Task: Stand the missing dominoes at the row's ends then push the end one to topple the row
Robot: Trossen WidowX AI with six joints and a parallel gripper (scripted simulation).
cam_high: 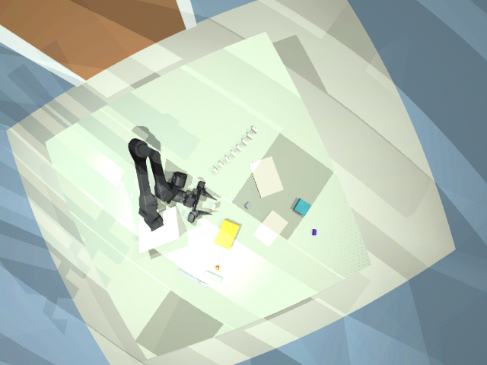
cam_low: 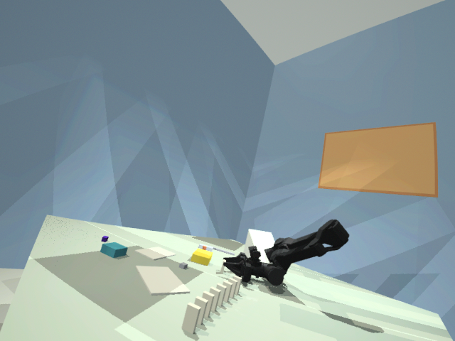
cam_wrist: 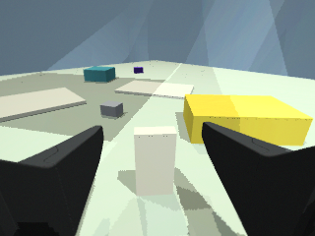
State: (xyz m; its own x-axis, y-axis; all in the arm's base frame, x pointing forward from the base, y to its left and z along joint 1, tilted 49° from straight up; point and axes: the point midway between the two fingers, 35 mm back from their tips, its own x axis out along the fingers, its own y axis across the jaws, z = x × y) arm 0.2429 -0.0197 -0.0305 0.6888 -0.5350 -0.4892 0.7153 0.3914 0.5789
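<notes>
The yellow block is 130 mm to the right of my gripper tip, 30 mm below it and 20 mm behind it. Also, from my gripper tip: orange cube: 260 mm to the right, 140 mm behind, 30 mm below; then grey cube: 140 mm ahead, 70 mm to the right, 40 mm below; then cyan block: 350 mm ahead, 200 mm to the right, 30 mm below.
</notes>
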